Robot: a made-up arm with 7 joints.
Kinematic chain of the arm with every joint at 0, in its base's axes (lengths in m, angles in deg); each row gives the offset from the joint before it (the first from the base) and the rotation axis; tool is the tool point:
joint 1: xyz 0 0 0.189 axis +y
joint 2: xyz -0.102 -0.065 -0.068 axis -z
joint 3: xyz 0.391 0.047 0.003 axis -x
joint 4: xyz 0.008 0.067 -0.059 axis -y
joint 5: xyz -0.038 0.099 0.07 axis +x
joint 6: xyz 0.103 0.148 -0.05 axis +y
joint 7: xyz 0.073 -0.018 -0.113 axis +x
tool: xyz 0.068 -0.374 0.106
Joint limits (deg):
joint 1: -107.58..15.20
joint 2: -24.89..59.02
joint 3: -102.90..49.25
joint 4: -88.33..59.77
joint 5: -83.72..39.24
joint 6: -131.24..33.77
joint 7: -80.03..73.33
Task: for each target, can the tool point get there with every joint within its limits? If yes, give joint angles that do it. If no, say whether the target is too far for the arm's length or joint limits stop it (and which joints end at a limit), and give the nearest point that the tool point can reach.
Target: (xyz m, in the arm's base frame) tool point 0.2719 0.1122 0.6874
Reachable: yes | joints -83.16 -15.65 -33.90 -11.77 -17.46 -23.59 22.19
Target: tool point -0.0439 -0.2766 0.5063
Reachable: yes | joints -87.88 17.15 -39.19 20.52 -8.17 -31.58 -15.09
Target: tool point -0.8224 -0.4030 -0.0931
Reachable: no: joint limits stop it (at a limit: joint 1, joint 2, joint 4, joint 6, joint 7) | nearest point -0.5005 -0.4068 0.0825 | short by 0.367 m
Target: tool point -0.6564 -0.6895 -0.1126
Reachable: no: joint limits stop it (at a limit: joint 1, joint 2, joint 5, joint 6, joint 7) | nearest point -0.4345 -0.5933 0.0415 | short by 0.287 m
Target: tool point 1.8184 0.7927 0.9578
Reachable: no: too far | nearest point 0.7612 0.3227 0.5108 | short by 1.240 m
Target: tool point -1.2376 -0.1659 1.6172
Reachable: no: too far | nearest point -0.5117 -0.1146 0.8676 | short by 1.045 m
